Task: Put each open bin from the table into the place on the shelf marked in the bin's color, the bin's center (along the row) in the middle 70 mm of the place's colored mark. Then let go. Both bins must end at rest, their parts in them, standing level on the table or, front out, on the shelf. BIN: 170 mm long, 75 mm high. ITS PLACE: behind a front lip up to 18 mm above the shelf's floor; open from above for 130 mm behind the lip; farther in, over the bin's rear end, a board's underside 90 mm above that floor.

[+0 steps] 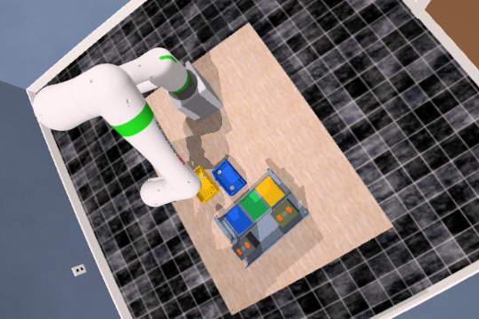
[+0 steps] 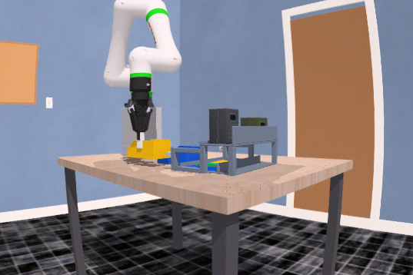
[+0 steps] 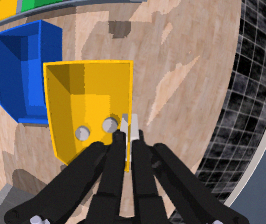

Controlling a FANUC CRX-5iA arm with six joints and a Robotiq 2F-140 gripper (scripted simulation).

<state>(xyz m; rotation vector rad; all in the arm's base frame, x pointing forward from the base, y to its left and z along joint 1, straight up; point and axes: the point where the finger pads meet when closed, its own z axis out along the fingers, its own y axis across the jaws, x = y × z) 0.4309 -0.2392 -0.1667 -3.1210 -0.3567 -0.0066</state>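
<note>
My hand is 5 cm to the right of the yellow bin, 4 cm above it and 1 cm past it. Also, from my hand: dark box 35 cm ahead, 14 cm to the left, 5 cm above; blue bin 18 cm to the left, 7 cm below, 2 cm ahead.
</note>
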